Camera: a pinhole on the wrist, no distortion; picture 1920 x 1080 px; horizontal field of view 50.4 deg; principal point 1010.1 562.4 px. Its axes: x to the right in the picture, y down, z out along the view. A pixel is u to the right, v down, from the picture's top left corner.
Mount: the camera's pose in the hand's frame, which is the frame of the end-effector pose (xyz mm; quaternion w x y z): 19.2 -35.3 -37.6 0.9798 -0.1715 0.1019 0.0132
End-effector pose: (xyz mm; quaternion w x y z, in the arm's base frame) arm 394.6 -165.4 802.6 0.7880 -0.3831 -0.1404 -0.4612
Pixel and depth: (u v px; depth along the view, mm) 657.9 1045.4 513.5
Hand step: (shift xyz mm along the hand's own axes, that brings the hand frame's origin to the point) 25.2 253.8 412.6
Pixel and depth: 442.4 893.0 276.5
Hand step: -4.9 101.2 217.7
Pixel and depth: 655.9 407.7 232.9
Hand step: 26.1 27.4 190.9
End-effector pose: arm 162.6 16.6 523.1 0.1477 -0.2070 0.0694 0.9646
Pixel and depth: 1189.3 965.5 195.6
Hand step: 71.8 67.2 126.0
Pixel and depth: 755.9 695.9 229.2
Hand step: 35.1 56.7 174.2
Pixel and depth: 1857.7 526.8 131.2
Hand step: 98.3 6.5 72.8
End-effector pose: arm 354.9 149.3 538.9 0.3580 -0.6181 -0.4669 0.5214
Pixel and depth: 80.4 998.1 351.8
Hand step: -73.6 156.0 293.9
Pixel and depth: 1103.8 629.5 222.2
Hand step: 72.1 46.8 162.4
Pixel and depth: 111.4 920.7 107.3
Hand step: -7.3 19.2 64.5
